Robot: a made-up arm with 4 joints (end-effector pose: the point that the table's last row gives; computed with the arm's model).
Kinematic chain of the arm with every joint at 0, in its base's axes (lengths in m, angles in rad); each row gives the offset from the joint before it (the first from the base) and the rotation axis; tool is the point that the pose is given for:
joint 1: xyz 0 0 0.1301 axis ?
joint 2: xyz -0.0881 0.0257 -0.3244 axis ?
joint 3: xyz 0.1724 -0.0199 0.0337 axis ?
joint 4: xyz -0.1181 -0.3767 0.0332 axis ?
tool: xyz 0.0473 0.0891 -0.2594
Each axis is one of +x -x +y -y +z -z.
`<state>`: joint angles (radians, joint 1 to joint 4).
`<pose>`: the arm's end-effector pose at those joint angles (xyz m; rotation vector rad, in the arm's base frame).
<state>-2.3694 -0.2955 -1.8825 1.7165</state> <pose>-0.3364 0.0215 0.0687 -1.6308 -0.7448 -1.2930</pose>
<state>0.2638 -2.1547 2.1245 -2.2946</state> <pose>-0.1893 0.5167 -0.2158 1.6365 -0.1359 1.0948</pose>
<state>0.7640 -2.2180 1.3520 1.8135</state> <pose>-0.2507 -0.0036 -0.3652 0.3467 1.6645 1.0544</pose>
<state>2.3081 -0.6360 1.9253 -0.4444</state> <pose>0.2098 -0.1868 -0.3645 -0.3039 1.0260 2.0238</pose>
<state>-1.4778 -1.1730 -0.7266 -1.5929</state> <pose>0.4512 -0.1227 -0.1102 -0.8911 -0.2086 1.5217</pose>
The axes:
joint 1: -z
joint 2: +y
joint 3: -z
joint 4: -y

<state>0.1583 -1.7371 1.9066 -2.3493</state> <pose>-0.2328 0.4603 -0.2185 1.7242 0.2724 0.7625</pose>
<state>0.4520 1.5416 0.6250 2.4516</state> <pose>0.0862 -0.3015 -0.1983 -0.7690 -0.7233 -0.1422</pose>
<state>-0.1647 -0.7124 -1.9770 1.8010</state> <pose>0.0534 0.2451 0.1894 1.3927 -1.4270 2.1332</pose>
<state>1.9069 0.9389 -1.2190 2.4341</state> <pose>-0.2117 -0.3646 -0.3812 -0.3338 -2.0935 -1.4071</pose>
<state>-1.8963 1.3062 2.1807 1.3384</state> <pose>-0.0248 -0.0876 -0.0390 -1.2263 -1.7398 0.6146</pose>
